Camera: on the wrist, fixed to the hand. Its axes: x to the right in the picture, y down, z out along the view.
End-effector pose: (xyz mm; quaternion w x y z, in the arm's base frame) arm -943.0 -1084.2 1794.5 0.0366 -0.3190 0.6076 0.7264
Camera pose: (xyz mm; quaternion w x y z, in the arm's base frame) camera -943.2 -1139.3 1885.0 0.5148 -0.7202 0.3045 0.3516
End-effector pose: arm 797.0 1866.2 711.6 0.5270 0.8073 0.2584 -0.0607
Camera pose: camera 810.0 1867.2 816.7 0.1749 0.4583 0.7932 -0.3609
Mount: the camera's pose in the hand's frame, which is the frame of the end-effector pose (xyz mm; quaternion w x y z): -27.4 92.1 -44.6 0.6890 0.1454 0.1093 -0.7015
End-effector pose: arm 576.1 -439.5 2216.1 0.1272 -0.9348 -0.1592 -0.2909
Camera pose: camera 566.5 -544.8 2222.3 0.0369 -0.4821 -0.7939 -0.3687
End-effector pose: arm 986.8 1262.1 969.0 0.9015 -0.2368 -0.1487 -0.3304
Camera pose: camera 1032.9 1314.7 889.5 0.4400 0.1084 -0.2181 -0.8643
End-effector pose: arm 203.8 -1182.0 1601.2 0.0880 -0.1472 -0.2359 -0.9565
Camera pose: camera 240.8 -1281.0 1593.8 0.5632 -0.1814 0.3953 0.7026
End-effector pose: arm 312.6 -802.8 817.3 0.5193 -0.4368 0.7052 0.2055
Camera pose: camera 213.7 -775.8 844.0 0.4884 -0.7426 0.2661 -0.3730
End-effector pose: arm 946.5 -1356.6 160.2 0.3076 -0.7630 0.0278 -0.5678
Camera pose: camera 925.7 -1439.9 98.2 0.0785 0.4385 0.5651 0.6945
